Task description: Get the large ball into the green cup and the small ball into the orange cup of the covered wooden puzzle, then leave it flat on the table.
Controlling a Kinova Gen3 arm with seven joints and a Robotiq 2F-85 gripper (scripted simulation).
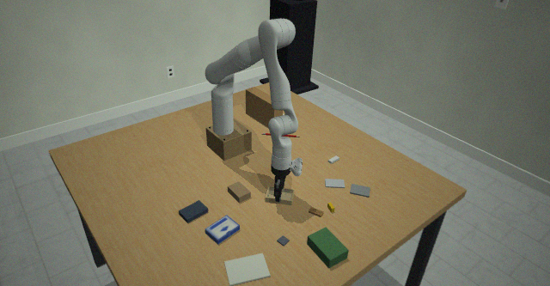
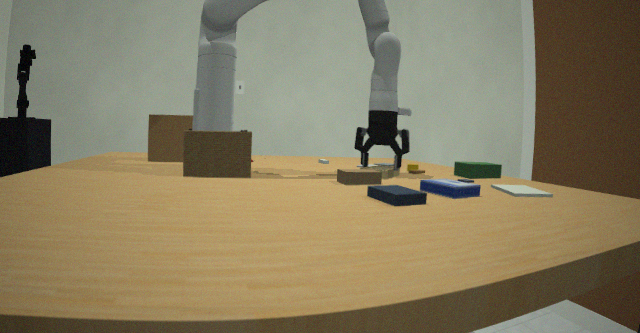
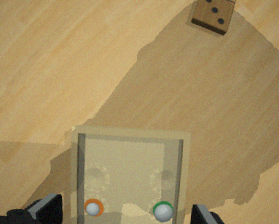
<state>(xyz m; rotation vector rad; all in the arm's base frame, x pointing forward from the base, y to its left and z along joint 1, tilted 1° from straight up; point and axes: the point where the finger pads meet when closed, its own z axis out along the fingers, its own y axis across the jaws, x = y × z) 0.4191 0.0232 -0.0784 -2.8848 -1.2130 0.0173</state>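
The covered wooden puzzle is 2 cm below my hand. The rest, counted from my hand: brown block 13 cm to the right, 10 cm behind, 1 cm below; then pale grey tile 24 cm to the left, 6 cm ahead, 2 cm below; then yellow block 16 cm ahead, 13 cm to the left, 2 cm below.
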